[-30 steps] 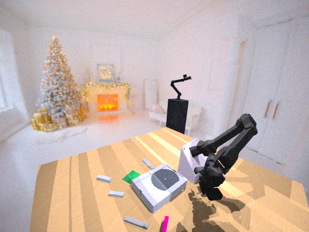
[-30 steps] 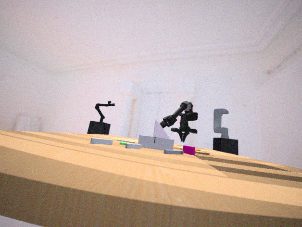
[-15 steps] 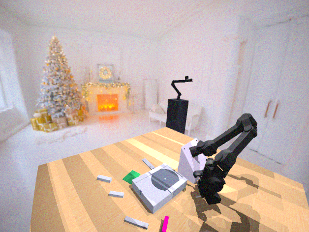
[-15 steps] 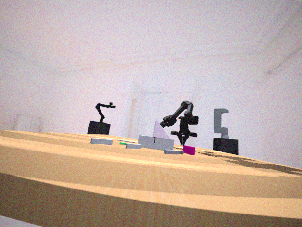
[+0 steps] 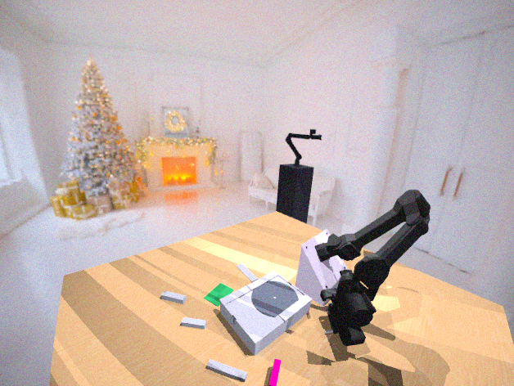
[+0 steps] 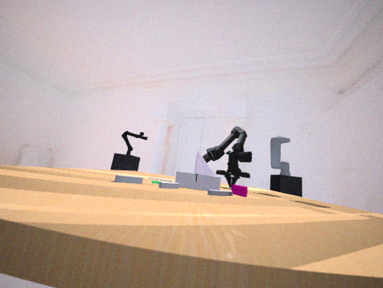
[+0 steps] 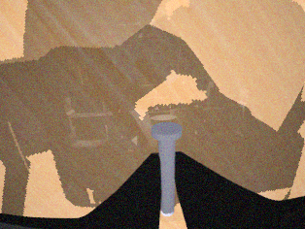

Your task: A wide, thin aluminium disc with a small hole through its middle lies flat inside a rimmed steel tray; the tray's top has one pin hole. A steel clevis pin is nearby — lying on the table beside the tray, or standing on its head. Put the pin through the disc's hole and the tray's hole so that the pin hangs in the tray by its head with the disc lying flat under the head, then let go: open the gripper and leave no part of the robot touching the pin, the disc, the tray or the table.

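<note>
The steel clevis pin lies 10 mm ahead of my gripper tip and 10 mm above it. Also, from my gripper tip: magenta block 240 mm ahead, 10 mm to the right, 20 mm above; steel tray 130 mm ahead, 190 mm to the right, 40 mm above; grey aluminium disc 100 mm ahead, 190 mm to the right, 50 mm above.
</note>
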